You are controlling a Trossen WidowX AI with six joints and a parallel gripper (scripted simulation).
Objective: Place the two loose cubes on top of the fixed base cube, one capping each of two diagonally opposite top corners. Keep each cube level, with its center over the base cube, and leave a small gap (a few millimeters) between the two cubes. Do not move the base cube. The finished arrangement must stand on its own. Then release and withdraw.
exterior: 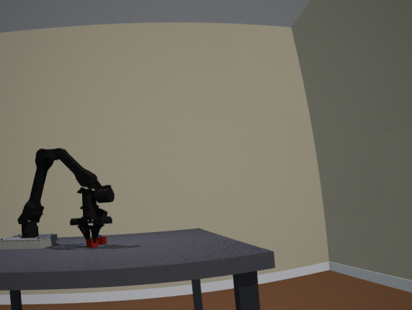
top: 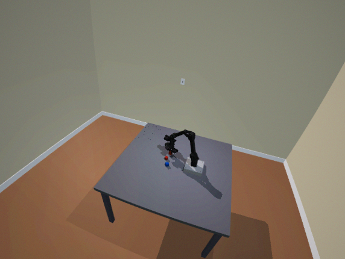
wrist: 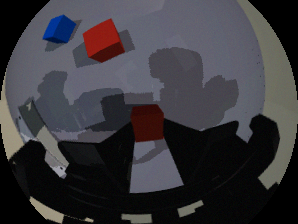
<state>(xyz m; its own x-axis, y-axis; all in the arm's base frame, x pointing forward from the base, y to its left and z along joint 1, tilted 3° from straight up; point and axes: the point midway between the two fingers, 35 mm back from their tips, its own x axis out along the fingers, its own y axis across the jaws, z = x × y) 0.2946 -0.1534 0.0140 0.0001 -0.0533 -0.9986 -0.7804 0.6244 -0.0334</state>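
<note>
Right now the blue base cube is 20 cm to the left of my gripper tip.
</note>
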